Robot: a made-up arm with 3 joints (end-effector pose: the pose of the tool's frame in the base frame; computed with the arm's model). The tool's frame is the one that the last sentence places.
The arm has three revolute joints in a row. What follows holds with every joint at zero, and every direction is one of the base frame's.
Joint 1 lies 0.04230 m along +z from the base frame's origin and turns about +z.
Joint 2 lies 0.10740 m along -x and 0.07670 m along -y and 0.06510 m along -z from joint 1 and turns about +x.
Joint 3 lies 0.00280 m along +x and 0.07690 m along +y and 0.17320 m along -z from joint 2 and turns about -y.
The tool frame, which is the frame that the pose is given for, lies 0.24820 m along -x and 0.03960 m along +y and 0.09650 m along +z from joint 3; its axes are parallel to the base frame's.
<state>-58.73 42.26 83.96</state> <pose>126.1 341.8 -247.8 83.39 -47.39 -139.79</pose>
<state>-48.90 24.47 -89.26</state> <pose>-9.1 7.1 94.8 88.37 65.52 39.31</pose>
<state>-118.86 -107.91 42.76</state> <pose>-154.2 487.3 -50.4 -103.35 12.05 -77.52</pose>
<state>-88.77 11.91 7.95</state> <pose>52.6 365.0 -108.3 12.02 -7.78 -90.42</pose>
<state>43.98 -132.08 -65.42</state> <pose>-26.7 -145.3 -171.4 -110.59 -37.55 -14.38</pose>
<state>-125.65 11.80 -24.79</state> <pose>196.0 215.7 19.1 12.96 24.23 -120.25</pose>
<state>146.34 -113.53 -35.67</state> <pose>251.0 -74.1 -149.5 -109.48 -13.46 112.99</pose>
